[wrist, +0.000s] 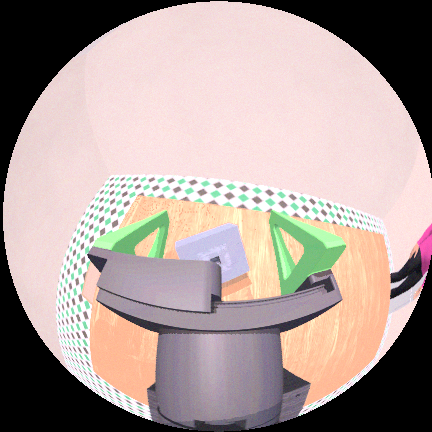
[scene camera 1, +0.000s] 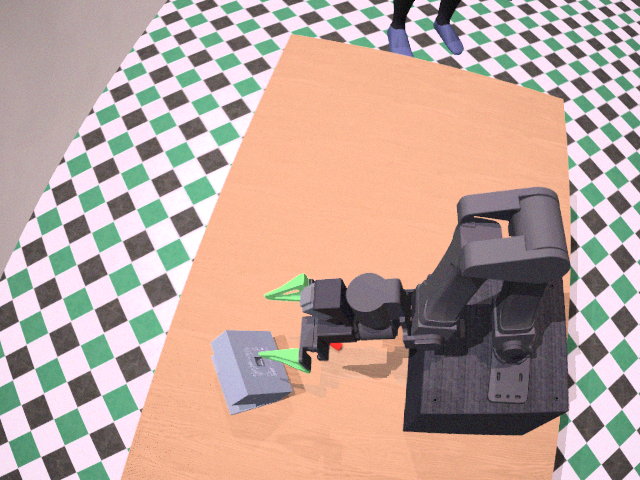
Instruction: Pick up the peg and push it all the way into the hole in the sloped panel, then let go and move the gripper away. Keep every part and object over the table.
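Places are measured from the arm's base along level axes (x back, y right, z up), in millimetres.
Where they show: gripper, between the fingertips: (wrist: 218, 215) (scene camera 1: 262, 325); arm's base, origin of its link: (scene camera 1: 511, 349).
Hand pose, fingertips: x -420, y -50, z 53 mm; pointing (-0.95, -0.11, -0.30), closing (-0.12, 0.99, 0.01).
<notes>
Each offset is from my fingertips to the top centre of the thing. "pt": to the spot under its first point. Level surfaces: height alone.
A blue-grey block with a sloped panel @(dx -34, dy -19, dz -137 mm) (scene camera 1: 250, 383) (wrist: 235, 245) stands near the table's left edge in the scene view. Its square hole @(pt dx -16, dy -4, dz -185 mm) (scene camera 1: 259, 361) (wrist: 216, 259) is partly covered by a finger in the scene view and by the gripper body in the wrist view. A small red piece, the peg @(dx +90, dy +92, dz -242 mm) (scene camera 1: 336, 346), shows beside the gripper body, to the right of the block; the rest of it is hidden. The peg does not show in the wrist view. My gripper (scene camera 1: 262, 325) (wrist: 218, 215) is open, its green fingers wide apart with nothing between them. One fingertip overlaps the panel in the scene view.
The wooden table @(dz -254 mm) (scene camera 1: 372, 155) (wrist: 345, 320) carries the block and the arm's dark base (scene camera 1: 465, 397). The table's left edge runs close beside the block. A person's legs with blue shoes (scene camera 1: 399, 41) stand beyond the far edge.
</notes>
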